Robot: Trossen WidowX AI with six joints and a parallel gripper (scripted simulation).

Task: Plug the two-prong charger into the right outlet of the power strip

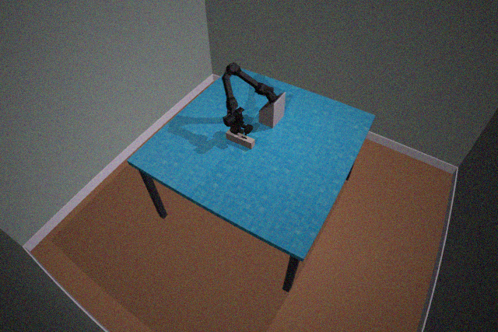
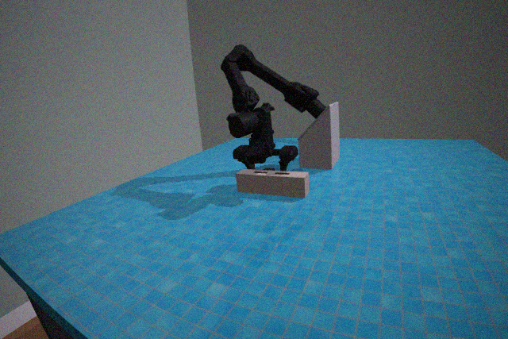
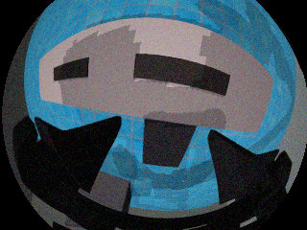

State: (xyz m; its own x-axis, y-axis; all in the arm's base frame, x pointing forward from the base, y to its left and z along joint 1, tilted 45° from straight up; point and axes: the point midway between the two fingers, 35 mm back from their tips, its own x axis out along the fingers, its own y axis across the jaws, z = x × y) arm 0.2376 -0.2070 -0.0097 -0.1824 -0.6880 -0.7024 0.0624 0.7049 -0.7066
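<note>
Now: the black two-prong charger 20 mm ahead of my gripper tip and 10 mm above it.
</note>
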